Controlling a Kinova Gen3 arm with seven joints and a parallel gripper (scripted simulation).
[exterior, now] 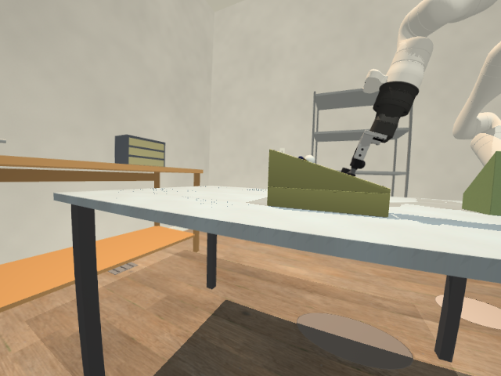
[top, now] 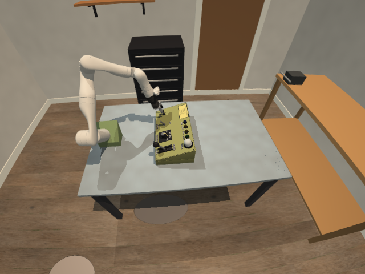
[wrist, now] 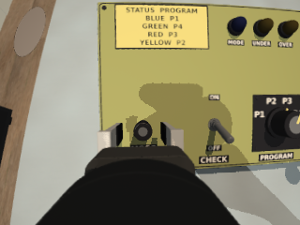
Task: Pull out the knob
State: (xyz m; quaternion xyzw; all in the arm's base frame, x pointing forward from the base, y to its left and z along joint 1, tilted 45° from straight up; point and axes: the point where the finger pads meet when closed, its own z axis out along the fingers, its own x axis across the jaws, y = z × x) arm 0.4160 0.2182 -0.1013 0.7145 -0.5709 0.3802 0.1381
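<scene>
Right now the black mode knob is 3 cm below my hand and 1 cm ahead of it. Round my hand: olive console (18 cm to the right, 6 cm below, 5 cm ahead); then check toggle (12 cm to the right, 4 cm below, 1 cm ahead); then program dial (24 cm to the right, 4 cm below, 4 cm ahead).
</scene>
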